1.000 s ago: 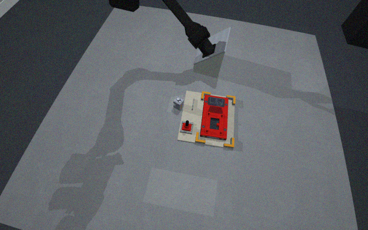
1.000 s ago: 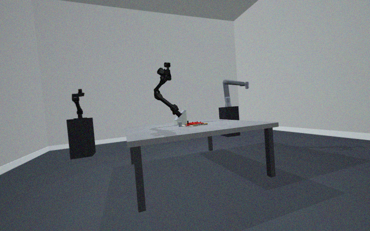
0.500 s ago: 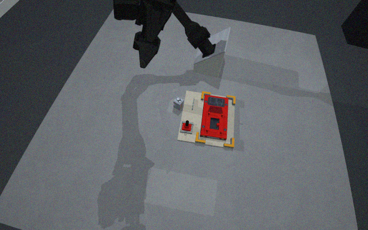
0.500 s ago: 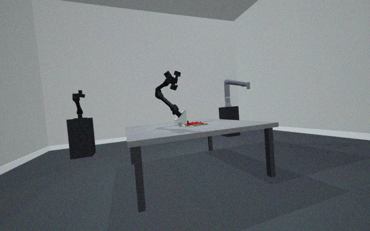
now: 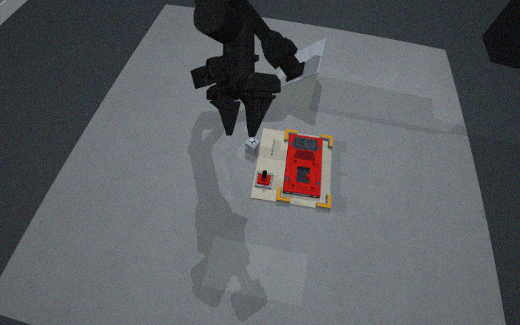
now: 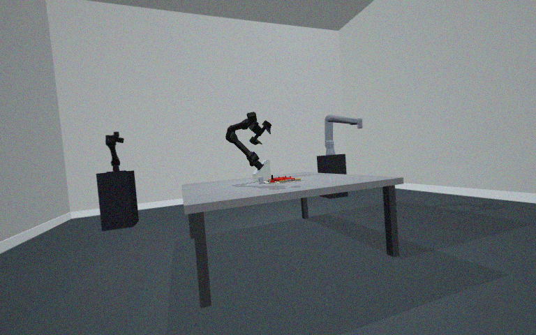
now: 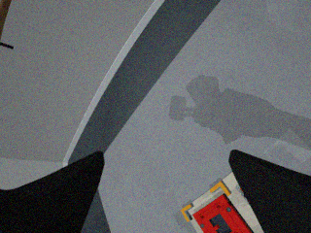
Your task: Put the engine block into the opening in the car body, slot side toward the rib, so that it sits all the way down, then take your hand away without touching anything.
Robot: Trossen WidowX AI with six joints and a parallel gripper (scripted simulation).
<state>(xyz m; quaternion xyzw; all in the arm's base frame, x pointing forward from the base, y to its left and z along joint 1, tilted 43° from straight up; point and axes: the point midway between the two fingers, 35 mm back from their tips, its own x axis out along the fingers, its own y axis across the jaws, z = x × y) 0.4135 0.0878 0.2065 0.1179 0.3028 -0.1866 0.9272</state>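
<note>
Now: the engine block 170 mm behind my gripper tip, 20 mm to the right of it and 290 mm below it.
</note>
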